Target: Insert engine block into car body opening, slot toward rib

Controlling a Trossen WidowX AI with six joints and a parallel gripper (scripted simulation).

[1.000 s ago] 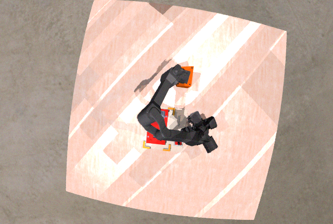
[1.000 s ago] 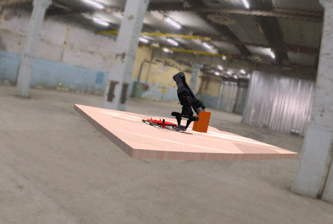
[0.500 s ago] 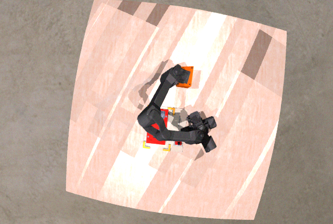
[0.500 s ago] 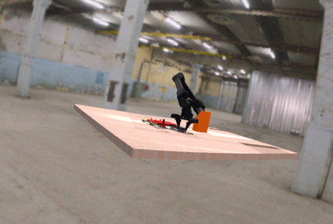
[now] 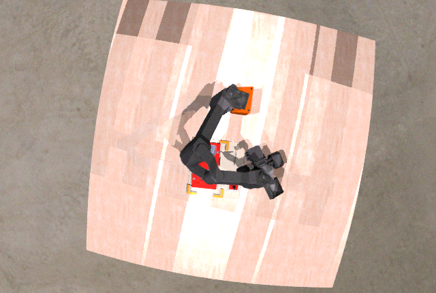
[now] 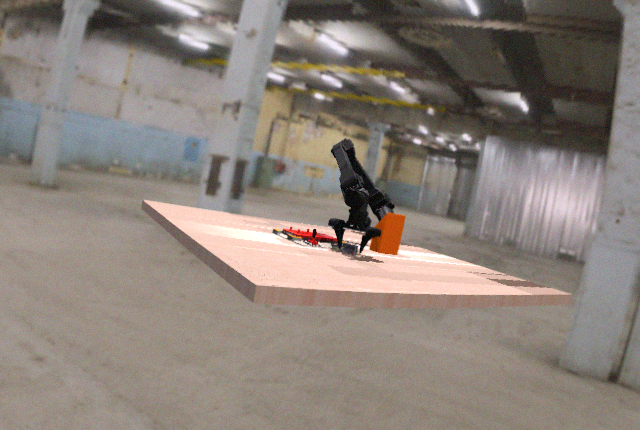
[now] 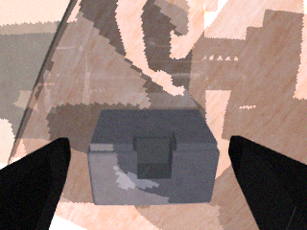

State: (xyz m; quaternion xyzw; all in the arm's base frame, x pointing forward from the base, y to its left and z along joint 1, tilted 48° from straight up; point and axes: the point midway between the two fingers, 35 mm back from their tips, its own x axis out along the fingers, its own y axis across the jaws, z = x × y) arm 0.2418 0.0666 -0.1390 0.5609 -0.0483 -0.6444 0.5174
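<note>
Right now the grey engine block is 10 mm above my gripper tip.
</note>
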